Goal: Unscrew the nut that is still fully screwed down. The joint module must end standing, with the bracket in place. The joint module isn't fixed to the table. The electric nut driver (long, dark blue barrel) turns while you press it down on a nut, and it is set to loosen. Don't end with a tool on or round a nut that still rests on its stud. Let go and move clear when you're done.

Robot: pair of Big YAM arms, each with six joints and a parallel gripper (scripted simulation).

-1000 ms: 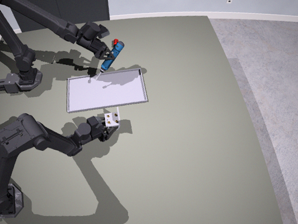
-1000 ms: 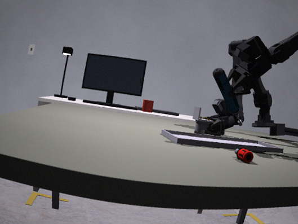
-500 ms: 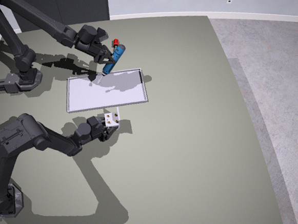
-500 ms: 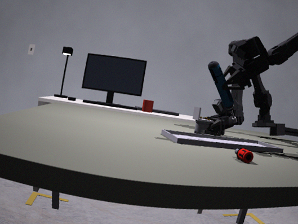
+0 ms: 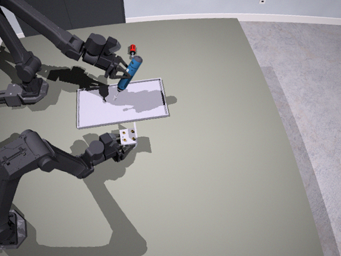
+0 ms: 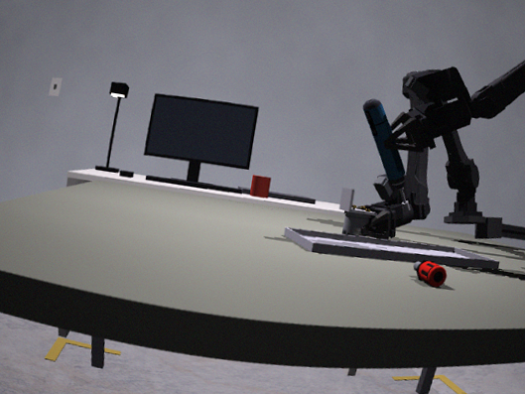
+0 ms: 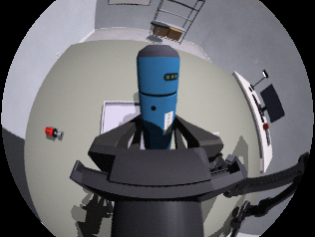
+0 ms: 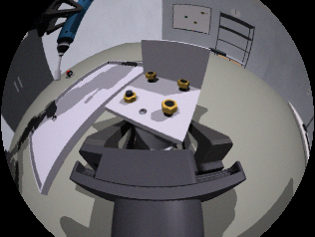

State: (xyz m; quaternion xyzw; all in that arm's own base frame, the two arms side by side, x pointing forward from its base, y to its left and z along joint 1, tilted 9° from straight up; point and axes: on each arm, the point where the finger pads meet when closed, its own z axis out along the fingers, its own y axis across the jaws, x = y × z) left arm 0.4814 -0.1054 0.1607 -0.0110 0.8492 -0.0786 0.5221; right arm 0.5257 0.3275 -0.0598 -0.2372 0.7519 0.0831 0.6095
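Right now the bracket is 5 cm above my right hand. From my right hand the other things lie so: socket tip 18 cm to the left, 8 cm above, 5 cm behind; then short red-handled tool 54 cm to the left, 1 cm below, 1 cm ahead; then shallow white tray 21 cm to the left, 5 cm behind, 2 cm below.
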